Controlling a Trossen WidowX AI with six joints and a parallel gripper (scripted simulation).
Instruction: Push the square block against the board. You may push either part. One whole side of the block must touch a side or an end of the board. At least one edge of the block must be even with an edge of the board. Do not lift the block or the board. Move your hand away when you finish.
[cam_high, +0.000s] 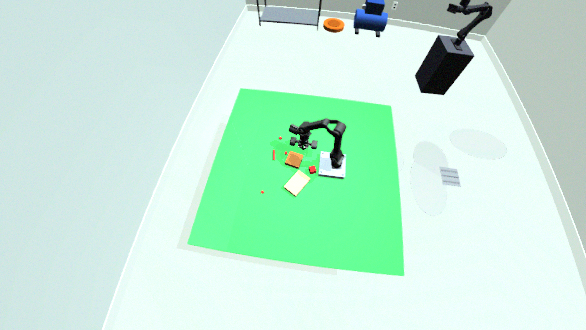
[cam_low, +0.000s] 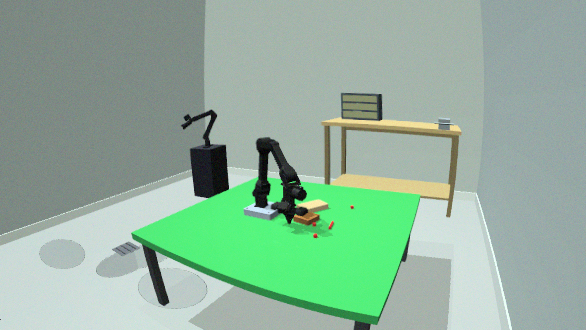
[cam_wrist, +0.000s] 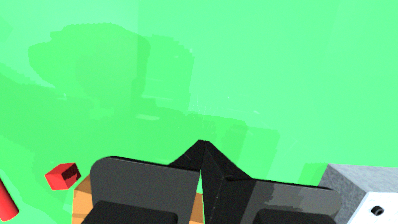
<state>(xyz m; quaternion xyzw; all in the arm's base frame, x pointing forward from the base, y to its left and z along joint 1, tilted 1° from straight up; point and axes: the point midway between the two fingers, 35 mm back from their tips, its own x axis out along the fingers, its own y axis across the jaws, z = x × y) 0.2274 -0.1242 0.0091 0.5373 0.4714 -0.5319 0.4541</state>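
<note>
The square block is 90 mm to the left of my gripper tip and 60 mm ahead of it. Round my gripper tip: red cube 160 mm to the left, 70 mm behind, 10 mm above; then board 260 mm to the left, 30 mm ahead.
</note>
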